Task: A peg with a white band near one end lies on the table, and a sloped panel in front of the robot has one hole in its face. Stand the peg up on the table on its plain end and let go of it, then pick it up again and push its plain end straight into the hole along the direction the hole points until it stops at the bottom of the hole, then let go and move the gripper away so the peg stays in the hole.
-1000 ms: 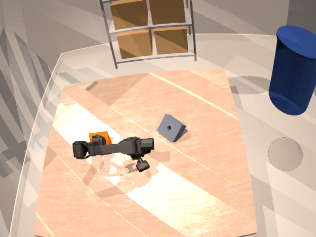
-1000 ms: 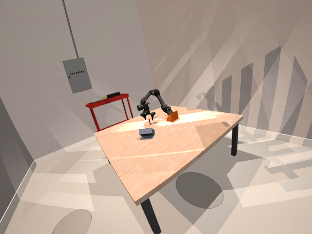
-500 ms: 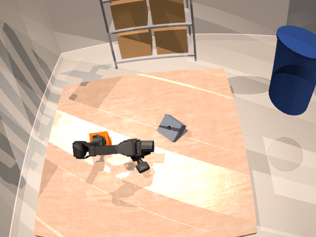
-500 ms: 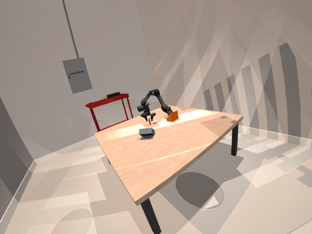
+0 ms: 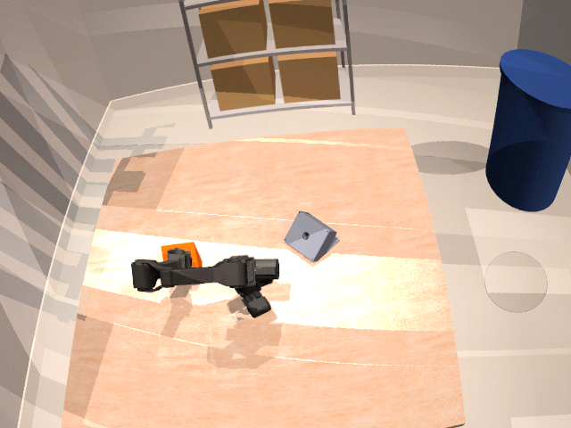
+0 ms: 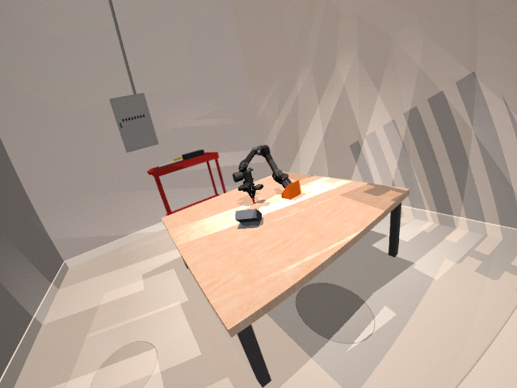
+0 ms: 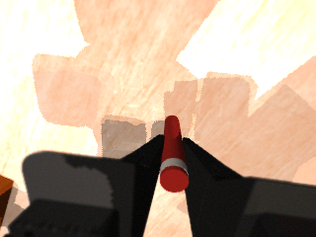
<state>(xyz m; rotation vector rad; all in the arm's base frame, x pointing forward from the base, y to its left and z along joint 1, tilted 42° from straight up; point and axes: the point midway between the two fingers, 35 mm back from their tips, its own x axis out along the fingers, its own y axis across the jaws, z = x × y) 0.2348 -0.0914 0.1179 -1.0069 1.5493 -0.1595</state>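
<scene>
The grey sloped panel lies 18 cm ahead of my gripper tip and 25 cm to the left of it. Also, from my gripper tip: red peg (2 cm above).
</scene>
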